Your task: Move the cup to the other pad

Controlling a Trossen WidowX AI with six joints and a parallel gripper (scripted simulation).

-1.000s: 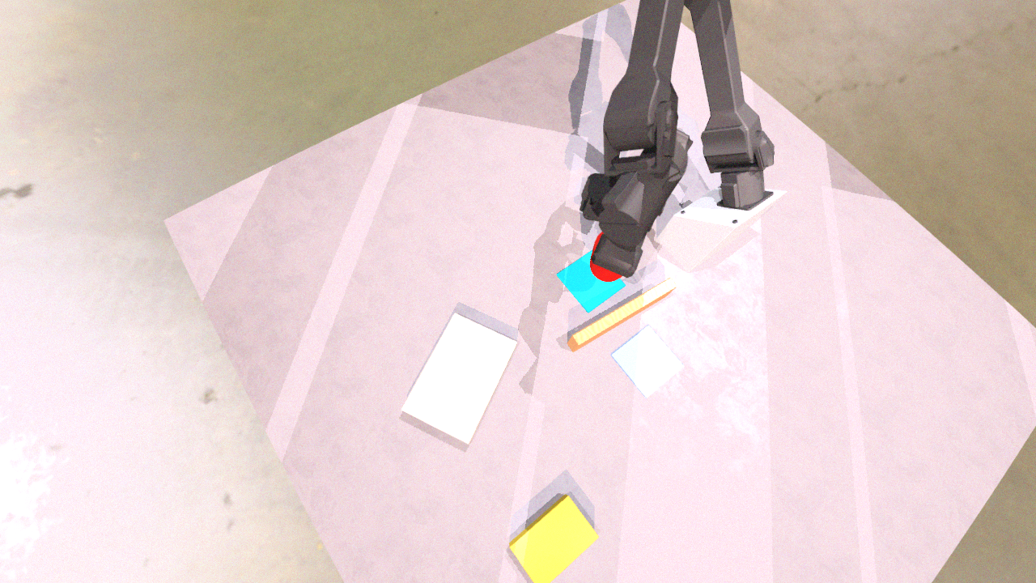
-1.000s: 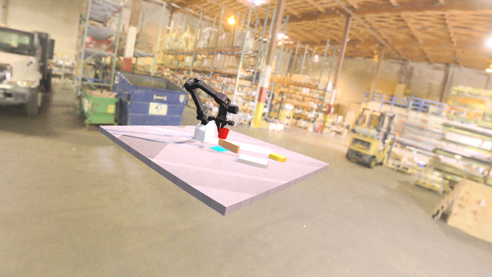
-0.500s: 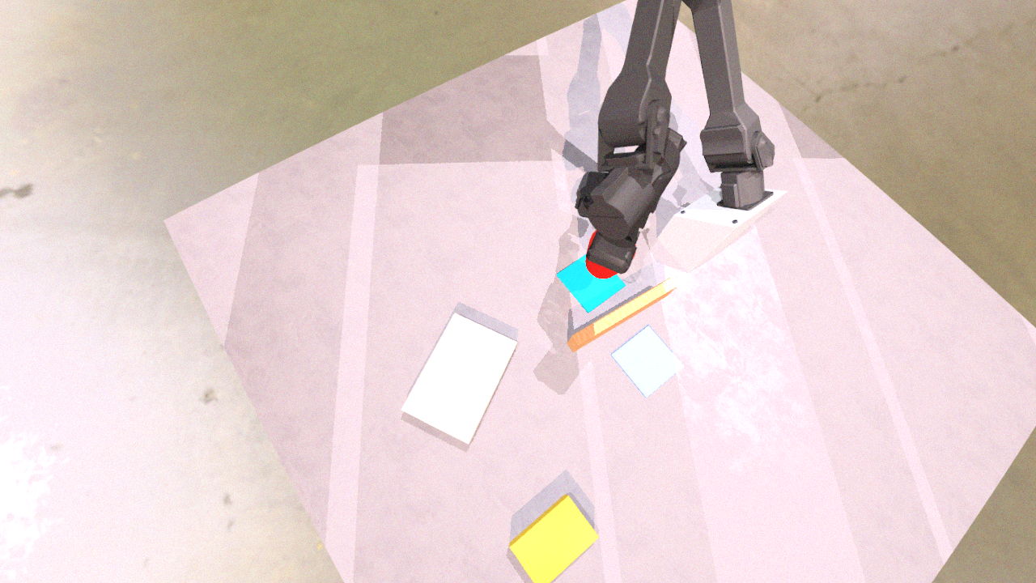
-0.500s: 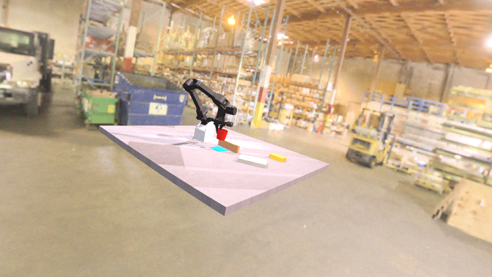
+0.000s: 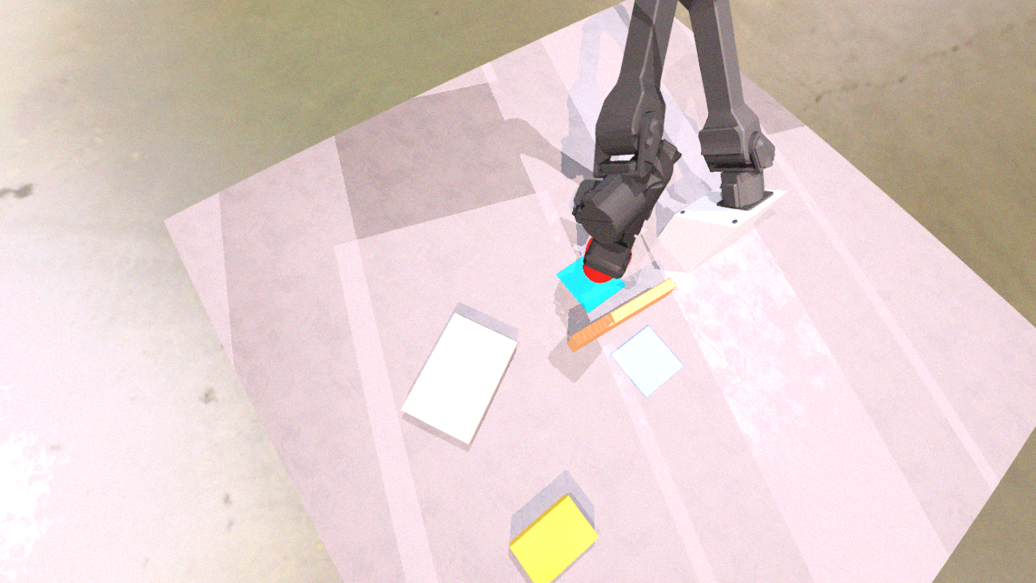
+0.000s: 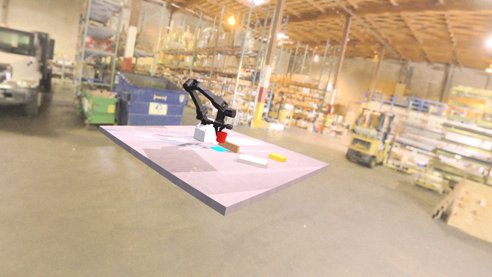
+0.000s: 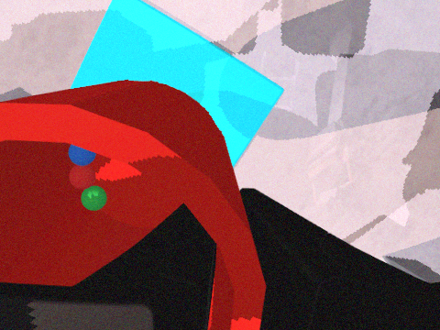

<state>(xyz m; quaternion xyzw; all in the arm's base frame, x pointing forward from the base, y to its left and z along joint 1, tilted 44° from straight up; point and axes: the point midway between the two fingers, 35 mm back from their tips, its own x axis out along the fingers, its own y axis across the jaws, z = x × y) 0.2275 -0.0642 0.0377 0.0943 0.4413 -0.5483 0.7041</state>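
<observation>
My gripper tip is now 30 mm short of the cyan pad, 10 mm to the right of it and 100 mm above it. Also, from my gripper tip: red cup: 30 mm ahead, 10 mm to the left; wooden block: 30 mm ahead, 100 mm to the left, 70 mm below; light blue pad: 40 mm ahead, 190 mm to the left, 100 mm below.
</observation>
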